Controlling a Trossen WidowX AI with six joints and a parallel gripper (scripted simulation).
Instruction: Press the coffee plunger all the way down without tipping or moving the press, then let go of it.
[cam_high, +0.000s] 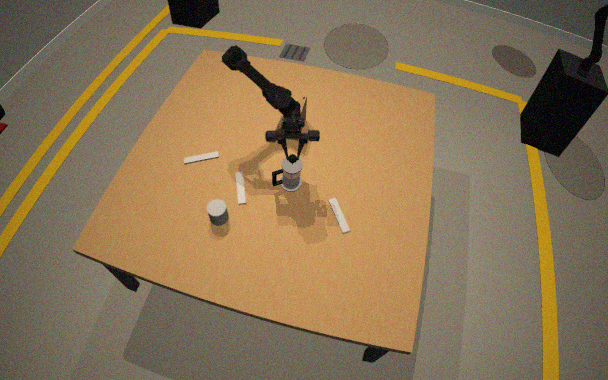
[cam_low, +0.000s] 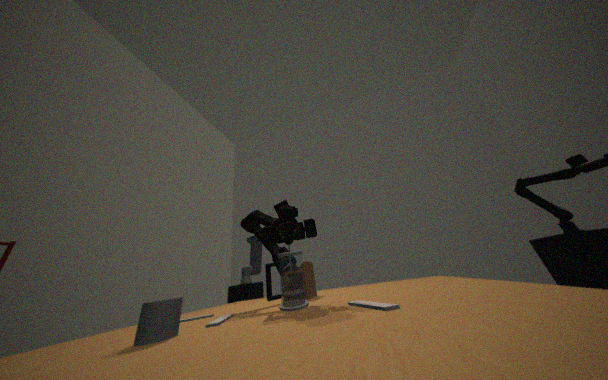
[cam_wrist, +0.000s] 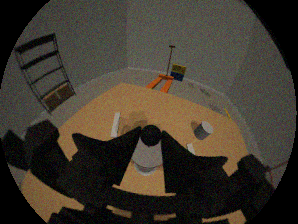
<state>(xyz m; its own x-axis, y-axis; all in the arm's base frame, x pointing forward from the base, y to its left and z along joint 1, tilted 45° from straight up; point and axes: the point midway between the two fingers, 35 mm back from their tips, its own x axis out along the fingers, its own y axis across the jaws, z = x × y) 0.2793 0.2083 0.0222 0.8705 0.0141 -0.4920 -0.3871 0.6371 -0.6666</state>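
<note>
The glass coffee press is 1 cm behind my gripper tip, 2 cm to the right of it and 9 cm below it.
</note>
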